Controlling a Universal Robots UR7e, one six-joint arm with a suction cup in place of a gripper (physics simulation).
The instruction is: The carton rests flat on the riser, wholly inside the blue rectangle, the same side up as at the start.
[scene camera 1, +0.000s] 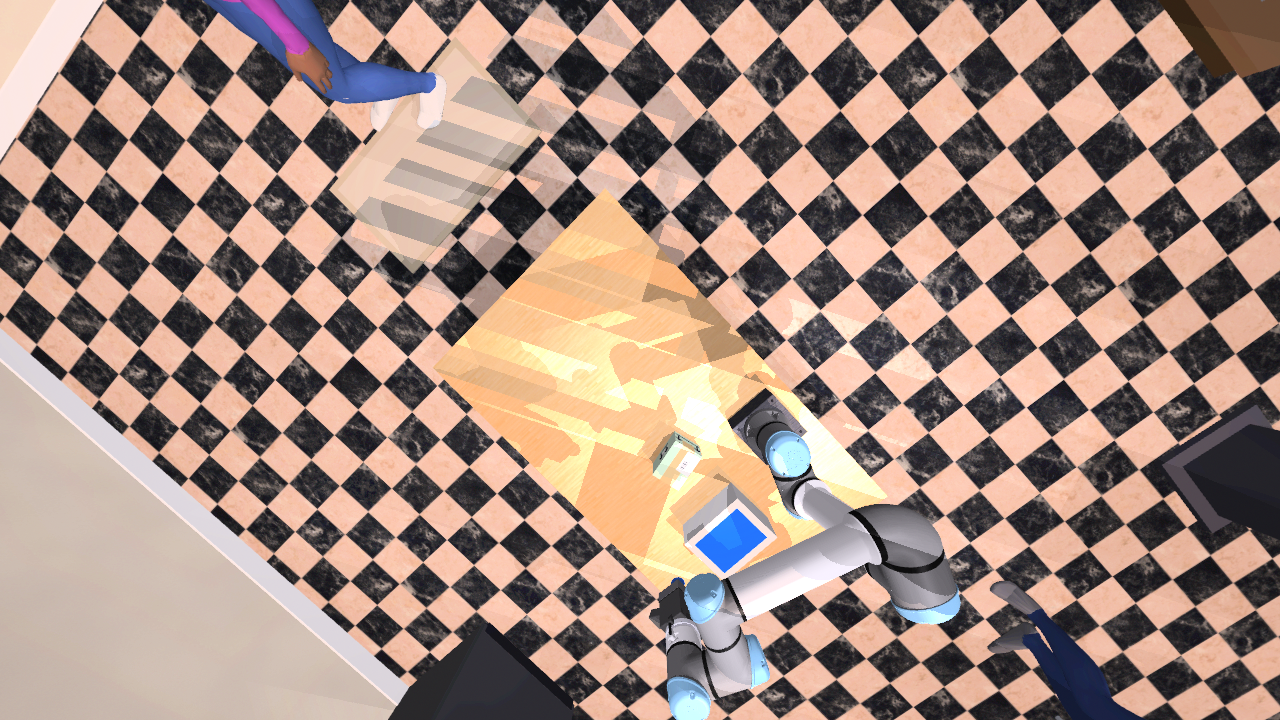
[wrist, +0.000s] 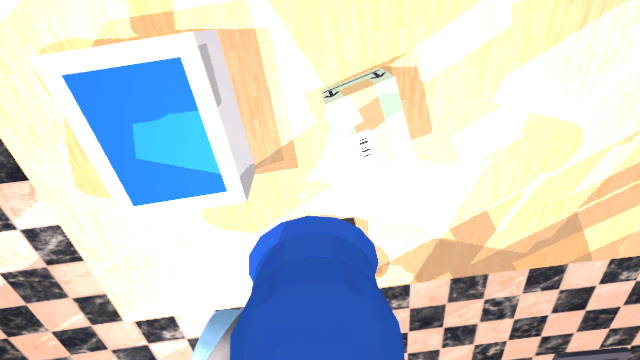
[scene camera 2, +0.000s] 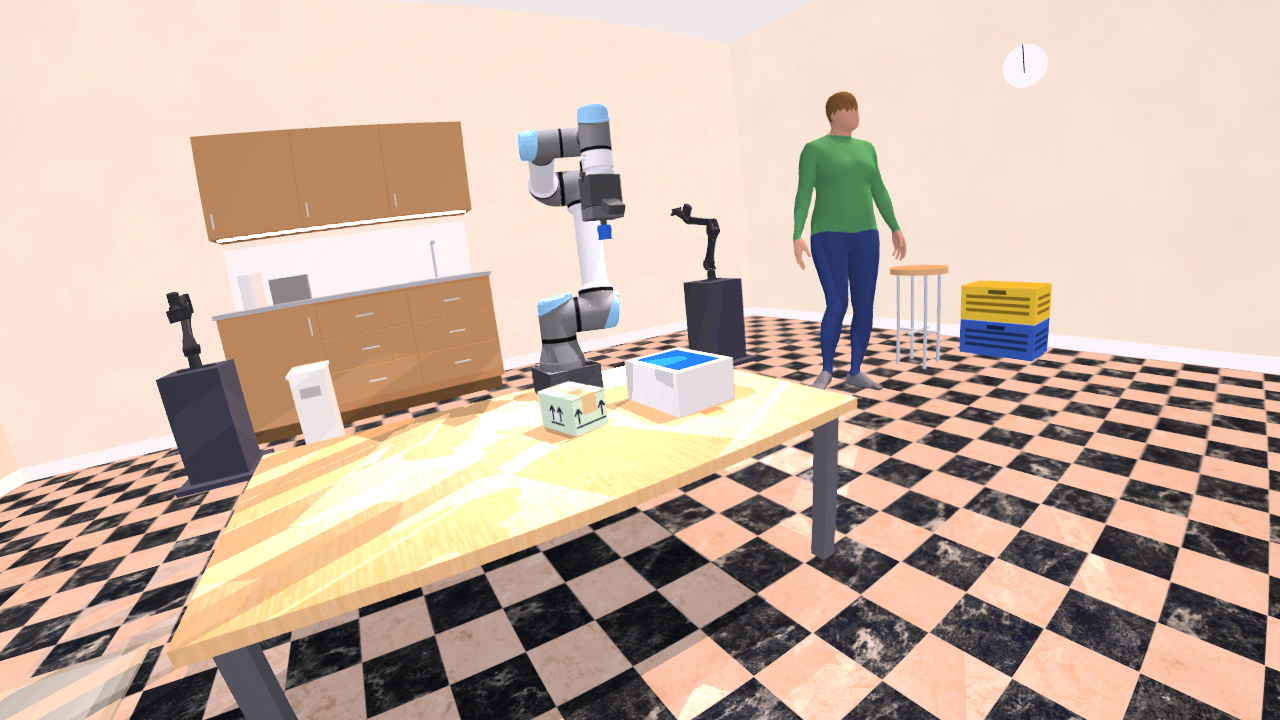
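Pixels of known places: end effector, tool point: (wrist: pixel 313 268) (scene camera 2: pixel 605 239); arm's base, origin of the base link: (scene camera 1: pixel 767 429) (scene camera 2: pixel 562 365).
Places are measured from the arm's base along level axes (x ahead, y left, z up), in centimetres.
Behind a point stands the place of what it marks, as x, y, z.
Observation:
The pale green carton (scene camera 1: pixel 677 457) {29.1, -12.0, 0.6} (scene camera 2: pixel 572 410) {39.7, -12.7, -2.2} (wrist: pixel 367 115) {34.6, -8.7, 0.6} rests flat on the table beside the riser, apart from it. Its side arrows point up in scene camera 2, and a barcode label shows on its top. The riser (scene camera 1: pixel 707 516) {35.9, 12.5, -1.6} (scene camera 2: pixel 707 389) {46.9, 23.4, -3.9} (wrist: pixel 214 125) {35.8, 13.6, 2.8} is a white box with the blue rectangle (scene camera 1: pixel 731 540) {34.0, 22.4, 2.8} (scene camera 2: pixel 677 359) {34.9, 22.3, 2.8} (wrist: pixel 150 125) {36.6, 22.2, 2.8} on its top, which bears no carton. My gripper (scene camera 1: pixel 677 582) {41.9, 0.8, 38.1} (scene camera 2: pixel 605 231) (wrist: pixel 313 235), a blue suction cup, is open and empty. It hangs high above table level, apart from carton and riser.
The wooden table (scene camera 1: pixel 572 402) {47.0, -49.1, -9.2} (scene camera 2: pixel 402 501) {48.3, -56.0, -9.2} carries the arm's dark base (scene camera 1: pixel 739 426) {6.2, -6.9, 0.2} (scene camera 2: pixel 581 376) {8.4, 2.8, -2.7} near the carton and riser. A person in green (scene camera 2: pixel 841 188) stands beyond the table, near a stool (scene camera 2: pixel 919 269). Dark pedestals (scene camera 2: pixel 205 420) (scene camera 2: pixel 714 317) with small black arms stand behind.

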